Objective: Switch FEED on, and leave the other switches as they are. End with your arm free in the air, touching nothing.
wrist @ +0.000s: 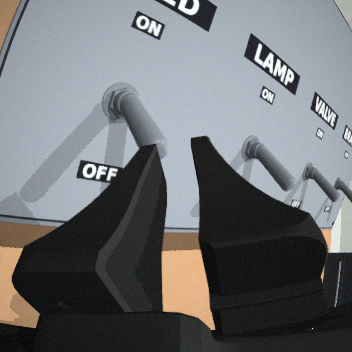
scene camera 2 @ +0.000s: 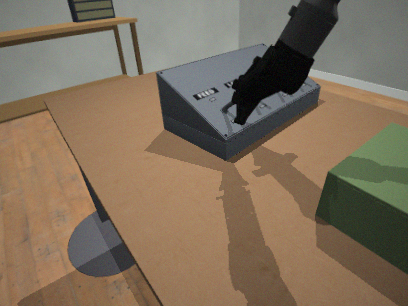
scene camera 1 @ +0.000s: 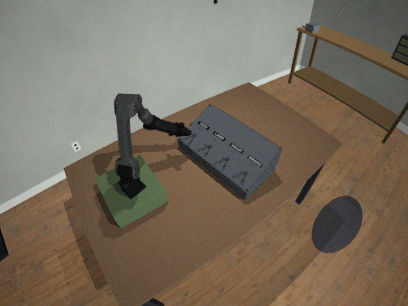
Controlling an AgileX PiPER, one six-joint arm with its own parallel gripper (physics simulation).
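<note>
The grey sloped switch panel (scene camera 1: 240,131) (scene camera 2: 195,75) (wrist: 60,65) stands on the brown table. The FEED lever (scene camera 2: 229,107) (wrist: 140,120) leans down toward its OFF label. The LAMP lever (wrist: 272,165), VALVE lever (wrist: 322,183) and BRAKE lever (wrist: 345,189) lean the same way. My gripper (scene camera 1: 190,134) (scene camera 2: 239,121) (wrist: 177,161) is open with a narrow gap and nothing between the fingers. It is low over the lower part of the panel by FEED. In the wrist view the left fingertip overlaps the FEED lever's tip; whether they touch I cannot tell.
The arm's base stands on a green block (scene camera 1: 145,205) (scene camera 2: 370,210) on the table (scene camera 1: 200,220) (scene camera 2: 165,210). A wooden side table (scene camera 1: 350,46) (scene camera 2: 65,29) stands near the wall. A dark round disc (scene camera 1: 337,224) (scene camera 2: 100,250) is beside the table.
</note>
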